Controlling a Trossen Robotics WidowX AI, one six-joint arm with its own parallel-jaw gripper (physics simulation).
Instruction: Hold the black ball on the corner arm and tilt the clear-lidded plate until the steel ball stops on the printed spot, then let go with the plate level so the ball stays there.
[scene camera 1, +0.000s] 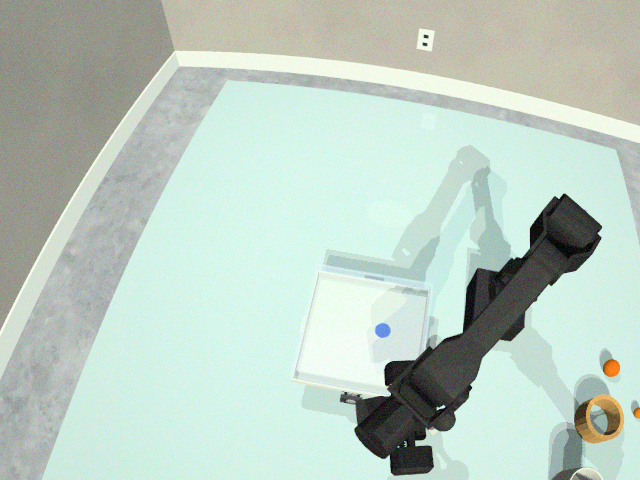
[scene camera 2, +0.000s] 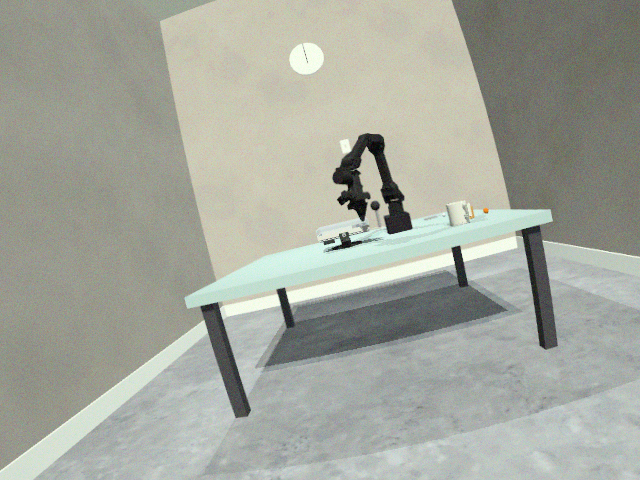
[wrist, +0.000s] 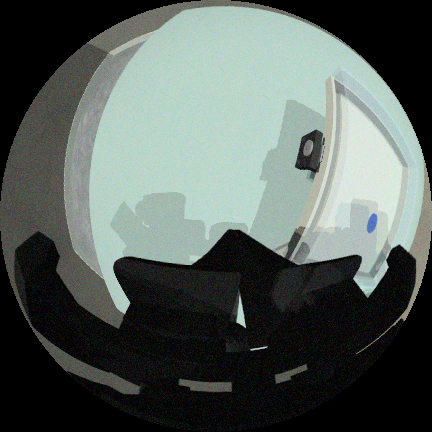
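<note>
The clear-lidded plate (scene camera 1: 337, 333) (scene camera 2: 341, 230) (wrist: 362, 169) sits on the table with a blue printed spot (scene camera 1: 383, 330) (wrist: 372, 222) right of its middle. I see no steel ball in any view; the spot is bare. The black ball (scene camera 2: 375, 205) stands on its stalk at the plate's corner, free, just to the right of my gripper (scene camera 2: 362, 214) (wrist: 236, 243). The gripper is shut with nothing between its fingers and hangs beside the plate's near corner. In the overhead view the arm (scene camera 1: 461, 352) hides the gripper and that corner.
A black pivot bracket (scene camera 1: 349, 397) (wrist: 309, 149) sits at the plate's front edge. The arm's base (scene camera 2: 398, 222) stands right of the plate. A white mug (scene camera 2: 458, 212) and a small orange thing (scene camera 2: 486, 210) stand far right on the pale green table (scene camera 1: 247, 214) (scene camera 2: 294, 267).
</note>
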